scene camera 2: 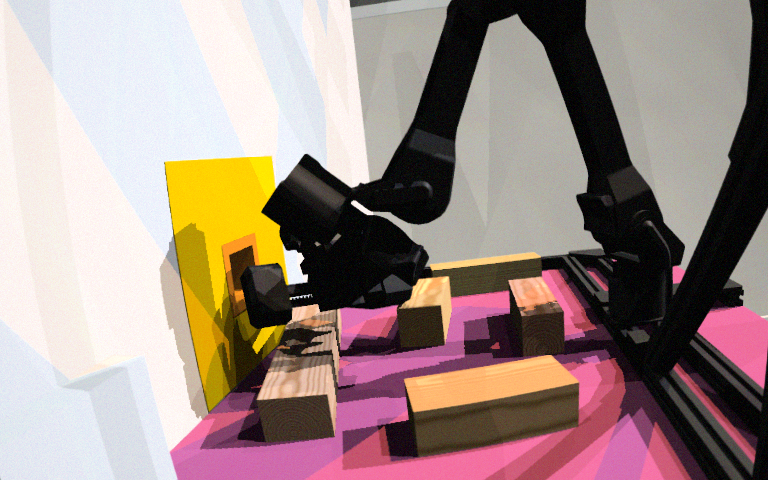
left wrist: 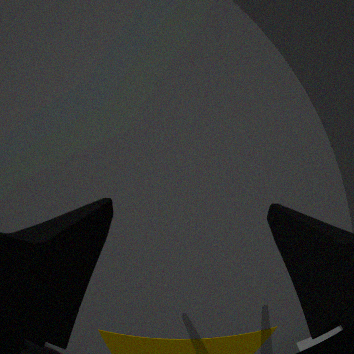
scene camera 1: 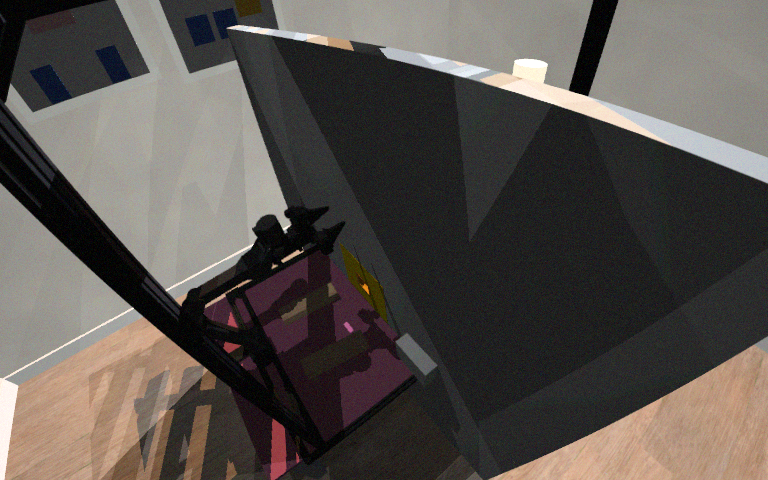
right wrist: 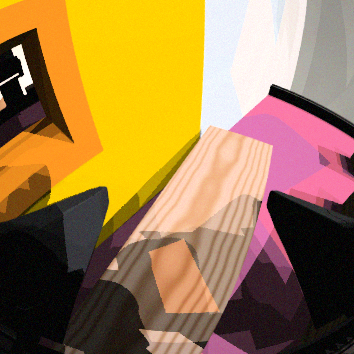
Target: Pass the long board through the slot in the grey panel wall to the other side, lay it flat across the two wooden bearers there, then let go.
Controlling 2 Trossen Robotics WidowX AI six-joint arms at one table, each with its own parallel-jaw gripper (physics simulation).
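Places are measured from the left arm's base along level axes (x ahead, y left, z up), in centimetres.
Pixels of known places: left gripper, between the fingertips: [left wrist: 194, 210] [scene camera 1: 336, 214]; right gripper, between the fingertips: [scene camera 2: 304, 308] [right wrist: 191, 197]; left arm's base, origin of its link: [scene camera 1: 265, 357] [right wrist: 16, 102]; right arm's base, origin of its link: [scene camera 2: 642, 315].
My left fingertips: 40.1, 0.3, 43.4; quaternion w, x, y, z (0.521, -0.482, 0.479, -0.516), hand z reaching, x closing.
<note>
For each thing: its top centre in the pictures, then the offset to it from my left fingertips, as dx, dy, dz. "spot": a spot on its surface instead.
- long board, centre of its top: [scene camera 2: 307, 334] +15.2, -4.0, -41.4
- orange-framed slot, a spot on its surface: [right wrist: 75, 100] spot: +8.3, +1.6, -35.3
- grey block, a spot on its surface: [scene camera 1: 416, 354] spot: +0.6, -35.0, -35.3
The long board [scene camera 2: 297, 384] [right wrist: 225, 175] lies flat on the pink mat beside the wall's foot, below the slot. The grey panel wall [scene camera 1: 396, 169] [scene camera 2: 84, 113] bears a yellow patch [scene camera 2: 198, 198] [right wrist: 150, 75] [left wrist: 185, 346] with an orange-framed slot [scene camera 2: 228, 283] [right wrist: 75, 100] [scene camera 1: 365, 287]. My right gripper [scene camera 2: 328, 305] [right wrist: 191, 197] is open and empty above the board, one finger on either side of it as seen in the right wrist view. Two wooden bearers [scene camera 1: 308, 302] [scene camera 1: 336, 353] lie on the far side. My left gripper [scene camera 1: 335, 216] [left wrist: 194, 210] is open and empty, pointing at the wall above the patch.
On the right arm's side, wooden blocks [scene camera 2: 424, 311] [scene camera 2: 536, 316] [scene camera 2: 492, 401] [scene camera 2: 487, 274] stand on the pink mat, inside black frame rails. In scene camera 1, a grey block [scene camera 1: 416, 354] juts from the wall's foot and a small pink piece [scene camera 1: 348, 326] shows between the bearers.
</note>
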